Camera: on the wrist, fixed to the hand. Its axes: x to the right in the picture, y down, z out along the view.
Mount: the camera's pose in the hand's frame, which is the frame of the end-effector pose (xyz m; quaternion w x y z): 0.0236 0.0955 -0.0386 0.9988 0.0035 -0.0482 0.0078
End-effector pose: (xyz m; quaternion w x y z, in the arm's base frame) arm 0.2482 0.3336 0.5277 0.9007 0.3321 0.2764 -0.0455
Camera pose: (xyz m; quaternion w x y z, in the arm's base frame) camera 0.2754 0.4341 0.5458 0.9121 0.3348 0.2299 -0.0554
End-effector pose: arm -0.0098 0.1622 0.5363 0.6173 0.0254 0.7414 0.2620
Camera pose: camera -0.0785 0.2392 0.5590 0.6502 0.0459 0.7115 0.2627
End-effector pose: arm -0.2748 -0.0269 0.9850 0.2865 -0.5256 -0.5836 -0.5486
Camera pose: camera -0.2022 -0.0709 1.0479 0.2642 -0.5550 -0.5946 -0.5184
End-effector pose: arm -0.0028 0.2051 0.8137 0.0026 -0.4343 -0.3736 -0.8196
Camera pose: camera -0.0135 0.1201 0.8756 0.0075 0.4762 0.3728 0.7964
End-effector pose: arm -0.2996 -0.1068 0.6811 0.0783 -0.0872 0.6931 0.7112
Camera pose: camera -0.3441 -0.1482 0.7675 0.1064 -0.0471 0.6917 0.7128
